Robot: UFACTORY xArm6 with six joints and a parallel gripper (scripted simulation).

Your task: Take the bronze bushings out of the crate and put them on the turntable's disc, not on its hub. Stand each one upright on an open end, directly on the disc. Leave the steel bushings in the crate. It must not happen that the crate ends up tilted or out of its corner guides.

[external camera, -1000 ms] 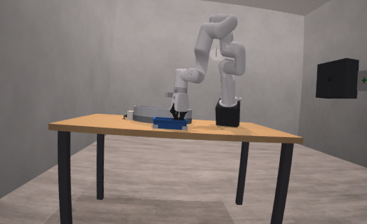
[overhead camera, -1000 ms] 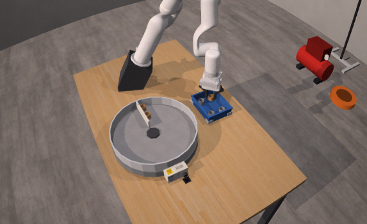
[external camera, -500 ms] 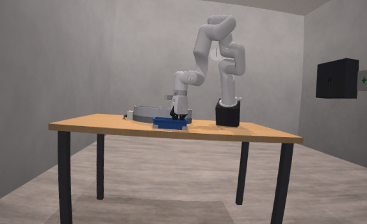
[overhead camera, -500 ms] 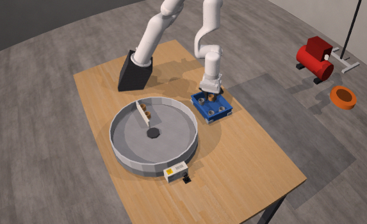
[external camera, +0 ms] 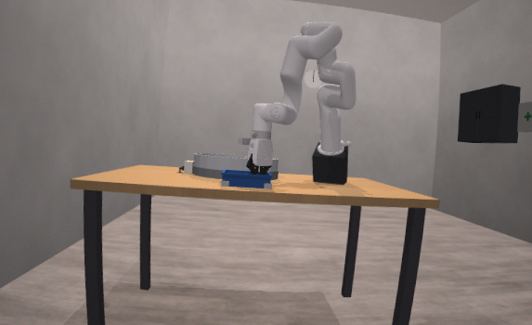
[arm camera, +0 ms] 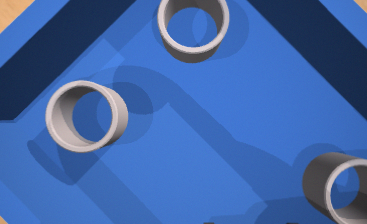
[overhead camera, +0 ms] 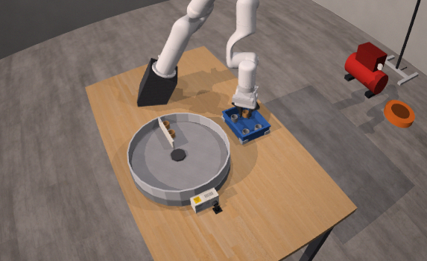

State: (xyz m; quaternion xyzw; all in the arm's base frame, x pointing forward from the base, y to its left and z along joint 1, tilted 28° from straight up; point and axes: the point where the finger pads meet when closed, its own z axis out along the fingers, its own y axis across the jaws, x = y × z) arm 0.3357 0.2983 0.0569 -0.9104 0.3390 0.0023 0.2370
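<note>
The blue crate lies 50 mm ahead of my hand, 20 mm to the right of it and 10 mm below it. The rest, counted from my hand: grey turntable disc: 140 mm ahead, 370 mm to the right, 20 mm above.
</note>
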